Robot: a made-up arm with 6 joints.
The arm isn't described. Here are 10 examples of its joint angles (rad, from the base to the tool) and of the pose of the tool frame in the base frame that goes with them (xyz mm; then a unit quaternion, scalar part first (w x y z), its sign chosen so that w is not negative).
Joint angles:
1: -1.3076 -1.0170 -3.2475 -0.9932 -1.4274 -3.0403
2: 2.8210 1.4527 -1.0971 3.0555 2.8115 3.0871
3: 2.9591 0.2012 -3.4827 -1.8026 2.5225 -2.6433
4: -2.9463 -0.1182 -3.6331 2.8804 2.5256 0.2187
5: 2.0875 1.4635 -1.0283 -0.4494 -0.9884 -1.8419
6: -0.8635 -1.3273 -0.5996 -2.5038 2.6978 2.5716
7: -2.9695 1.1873 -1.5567 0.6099 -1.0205 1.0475
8: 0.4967 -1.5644 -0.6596 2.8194 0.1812 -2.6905
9: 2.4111 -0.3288 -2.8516 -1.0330 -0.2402 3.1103
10: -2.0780 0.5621 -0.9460 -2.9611 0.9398 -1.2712
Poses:
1: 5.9 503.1 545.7 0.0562 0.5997 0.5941 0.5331
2: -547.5 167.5 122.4 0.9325 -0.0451 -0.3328 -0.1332
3: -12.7 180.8 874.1 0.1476 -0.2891 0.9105 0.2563
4: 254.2 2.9 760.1 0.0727 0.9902 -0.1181 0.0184
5: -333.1 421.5 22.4 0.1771 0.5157 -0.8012 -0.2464
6: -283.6 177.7 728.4 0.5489 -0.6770 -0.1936 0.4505
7: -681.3 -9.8 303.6 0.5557 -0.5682 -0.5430 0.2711
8: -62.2 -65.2 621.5 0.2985 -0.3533 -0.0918 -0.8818
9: 62.9 -226.8 1079.6 0.7762 0.0966 -0.0881 0.6167
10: -264.8 -457.7 306.9 0.0880 -0.3881 -0.6886 0.6062
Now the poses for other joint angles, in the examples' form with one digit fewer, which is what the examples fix.
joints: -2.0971 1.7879 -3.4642 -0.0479 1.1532 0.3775
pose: -393 -667 170 0.211 0.320 -0.911 0.151
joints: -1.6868 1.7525 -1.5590 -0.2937 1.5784 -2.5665
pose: -70 -230 -129 0.700 -0.518 -0.368 -0.325
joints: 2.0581 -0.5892 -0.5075 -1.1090 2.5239 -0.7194
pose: 157 48 616 0.746 0.239 0.609 -0.119
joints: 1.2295 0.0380 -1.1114 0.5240 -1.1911 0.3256
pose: 198 289 844 0.603 -0.482 0.053 -0.634
